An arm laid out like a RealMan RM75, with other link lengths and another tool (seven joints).
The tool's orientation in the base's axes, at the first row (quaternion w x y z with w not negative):
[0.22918, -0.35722, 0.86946, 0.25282]
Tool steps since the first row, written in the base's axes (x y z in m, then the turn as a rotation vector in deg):
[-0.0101, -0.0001, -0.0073, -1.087, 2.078, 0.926]
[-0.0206, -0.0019, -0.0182, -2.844, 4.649, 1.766]
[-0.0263, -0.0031, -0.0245, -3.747, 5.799, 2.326]
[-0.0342, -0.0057, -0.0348, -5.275, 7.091, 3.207]
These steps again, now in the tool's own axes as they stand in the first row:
[0.0107, 0.0054, 0.0033, -0.891, 2.339, 0.307]
[0.0247, 0.0090, 0.0083, -1.552, 5.452, 0.831]
[0.0326, 0.0107, 0.0112, -1.880, 6.981, 0.898]
[0.0449, 0.0121, 0.0158, -2.066, 9.148, 0.669]

